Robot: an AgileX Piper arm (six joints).
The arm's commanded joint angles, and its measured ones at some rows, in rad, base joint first. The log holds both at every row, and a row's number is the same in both.
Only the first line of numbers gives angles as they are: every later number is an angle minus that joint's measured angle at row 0.
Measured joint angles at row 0:
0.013, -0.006, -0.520, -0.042, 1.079, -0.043
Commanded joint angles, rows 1 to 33:
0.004, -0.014, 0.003, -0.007, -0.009, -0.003
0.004, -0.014, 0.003, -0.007, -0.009, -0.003
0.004, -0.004, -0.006, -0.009, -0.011, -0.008
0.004, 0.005, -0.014, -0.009, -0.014, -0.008
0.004, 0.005, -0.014, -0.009, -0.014, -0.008
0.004, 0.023, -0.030, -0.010, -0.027, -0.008
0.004, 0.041, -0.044, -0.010, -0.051, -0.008
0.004, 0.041, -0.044, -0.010, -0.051, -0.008
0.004, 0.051, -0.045, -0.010, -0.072, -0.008
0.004, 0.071, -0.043, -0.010, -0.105, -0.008
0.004, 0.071, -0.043, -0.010, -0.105, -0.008
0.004, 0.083, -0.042, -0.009, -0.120, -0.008
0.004, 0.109, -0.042, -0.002, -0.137, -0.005
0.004, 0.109, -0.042, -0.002, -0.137, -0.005
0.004, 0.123, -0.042, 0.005, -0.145, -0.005
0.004, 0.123, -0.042, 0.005, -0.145, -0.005
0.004, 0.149, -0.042, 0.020, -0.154, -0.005
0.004, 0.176, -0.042, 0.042, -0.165, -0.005
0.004, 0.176, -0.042, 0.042, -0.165, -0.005
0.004, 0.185, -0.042, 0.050, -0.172, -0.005
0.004, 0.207, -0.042, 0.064, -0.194, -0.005
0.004, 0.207, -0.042, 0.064, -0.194, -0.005
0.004, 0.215, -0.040, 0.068, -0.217, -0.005
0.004, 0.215, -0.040, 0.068, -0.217, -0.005
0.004, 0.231, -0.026, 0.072, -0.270, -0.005
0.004, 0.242, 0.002, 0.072, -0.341, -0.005
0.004, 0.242, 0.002, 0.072, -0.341, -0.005
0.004, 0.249, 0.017, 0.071, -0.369, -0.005
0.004, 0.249, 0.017, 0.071, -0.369, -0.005
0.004, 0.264, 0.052, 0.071, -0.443, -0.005
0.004, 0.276, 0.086, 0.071, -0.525, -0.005
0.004, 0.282, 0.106, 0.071, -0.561, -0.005
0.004, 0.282, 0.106, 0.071, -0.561, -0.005
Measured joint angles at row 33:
0.000, 0.267, 0.063, 0.067, -0.442, 0.000
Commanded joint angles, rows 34 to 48:
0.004, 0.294, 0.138, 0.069, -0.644, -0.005
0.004, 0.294, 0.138, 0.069, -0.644, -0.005
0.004, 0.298, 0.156, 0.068, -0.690, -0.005
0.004, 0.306, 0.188, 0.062, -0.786, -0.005
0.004, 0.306, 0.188, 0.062, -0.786, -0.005
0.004, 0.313, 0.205, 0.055, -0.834, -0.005
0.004, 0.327, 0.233, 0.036, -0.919, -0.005
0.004, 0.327, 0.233, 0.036, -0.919, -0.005
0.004, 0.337, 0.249, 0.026, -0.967, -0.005
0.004, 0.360, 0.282, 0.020, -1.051, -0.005
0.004, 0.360, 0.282, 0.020, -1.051, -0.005
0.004, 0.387, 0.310, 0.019, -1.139, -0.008
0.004, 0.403, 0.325, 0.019, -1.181, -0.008
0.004, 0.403, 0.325, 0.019, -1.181, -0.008
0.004, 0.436, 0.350, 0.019, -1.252, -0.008
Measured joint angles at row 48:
0.000, 0.398, 0.318, 0.028, -1.132, 0.000
